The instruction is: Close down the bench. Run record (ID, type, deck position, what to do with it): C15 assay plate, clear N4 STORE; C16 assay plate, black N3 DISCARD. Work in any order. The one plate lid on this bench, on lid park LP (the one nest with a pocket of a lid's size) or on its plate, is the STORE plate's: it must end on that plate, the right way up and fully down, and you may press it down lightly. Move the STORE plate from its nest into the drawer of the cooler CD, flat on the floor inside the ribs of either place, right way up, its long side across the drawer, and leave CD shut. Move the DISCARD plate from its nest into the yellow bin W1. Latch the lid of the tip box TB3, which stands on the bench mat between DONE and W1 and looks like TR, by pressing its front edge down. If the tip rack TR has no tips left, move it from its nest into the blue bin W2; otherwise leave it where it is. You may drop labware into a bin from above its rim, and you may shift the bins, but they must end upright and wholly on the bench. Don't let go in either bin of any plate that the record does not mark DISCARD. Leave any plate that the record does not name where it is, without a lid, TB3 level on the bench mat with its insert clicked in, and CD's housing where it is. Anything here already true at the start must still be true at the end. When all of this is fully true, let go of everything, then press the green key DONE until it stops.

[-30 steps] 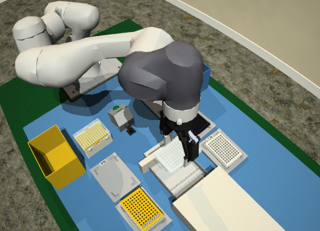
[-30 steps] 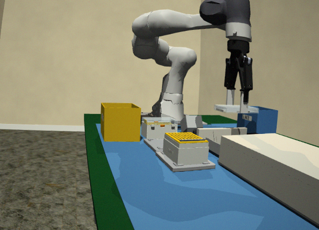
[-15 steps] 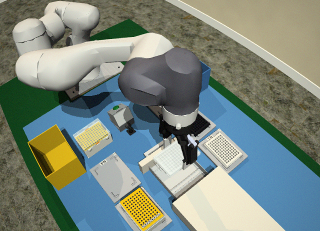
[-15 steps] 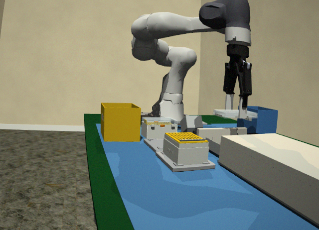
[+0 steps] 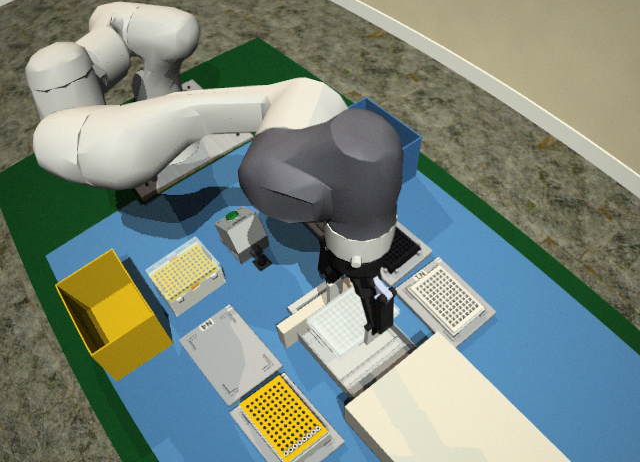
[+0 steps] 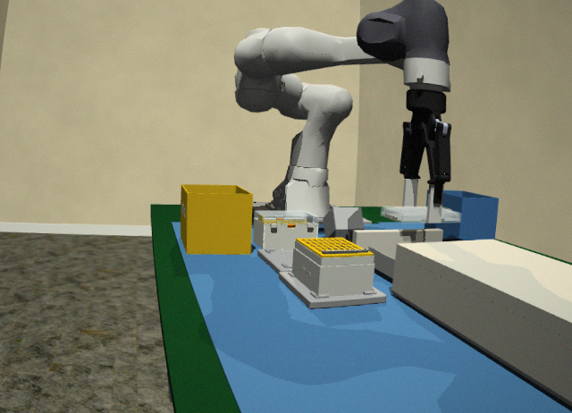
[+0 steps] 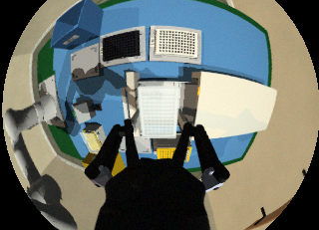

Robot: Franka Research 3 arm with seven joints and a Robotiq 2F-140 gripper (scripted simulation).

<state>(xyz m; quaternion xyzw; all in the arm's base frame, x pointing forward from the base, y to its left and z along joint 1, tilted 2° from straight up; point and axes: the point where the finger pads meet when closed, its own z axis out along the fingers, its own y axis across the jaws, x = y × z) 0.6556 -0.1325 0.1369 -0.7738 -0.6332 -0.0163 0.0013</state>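
My gripper is now 3 cm short of the cooler drawer, 1 cm to the left of it and 11 cm above it. Round my hand: tip rack TR 1 cm ahead, 20 cm to the right, 8 cm below; then plate lid 1 cm below; then white plate 9 cm ahead, 18 cm to the left, 11 cm below.
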